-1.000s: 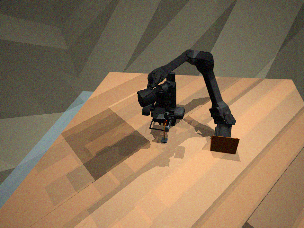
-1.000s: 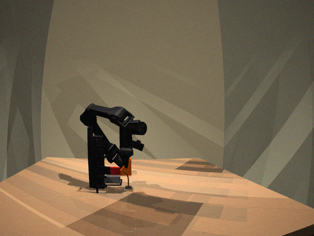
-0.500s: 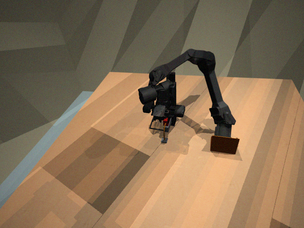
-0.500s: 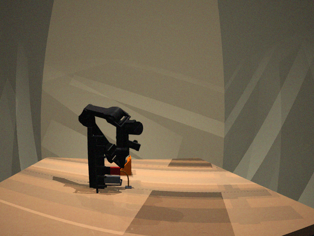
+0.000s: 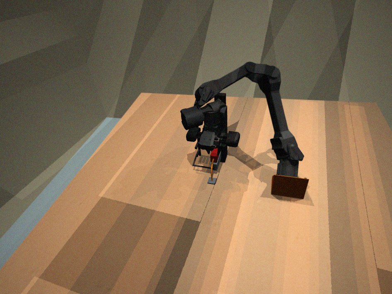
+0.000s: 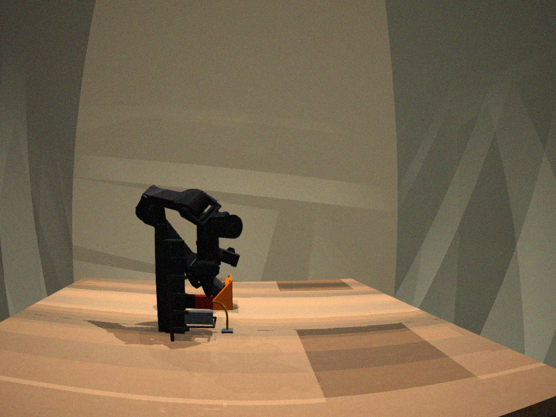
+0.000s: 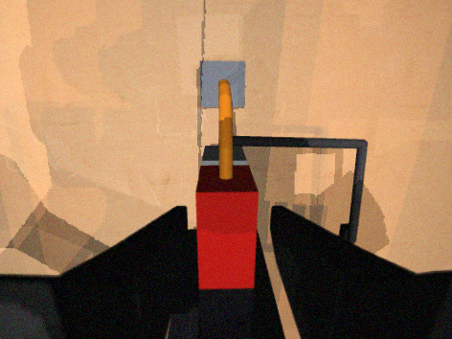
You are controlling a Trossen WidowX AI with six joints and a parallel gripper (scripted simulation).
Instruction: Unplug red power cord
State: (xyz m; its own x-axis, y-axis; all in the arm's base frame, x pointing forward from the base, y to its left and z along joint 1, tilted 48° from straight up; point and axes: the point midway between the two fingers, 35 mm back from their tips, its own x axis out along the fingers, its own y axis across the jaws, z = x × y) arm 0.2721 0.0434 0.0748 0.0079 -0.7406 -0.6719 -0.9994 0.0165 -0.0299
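My gripper tip is 30 mm to the left of the red plug and 10 mm above it.
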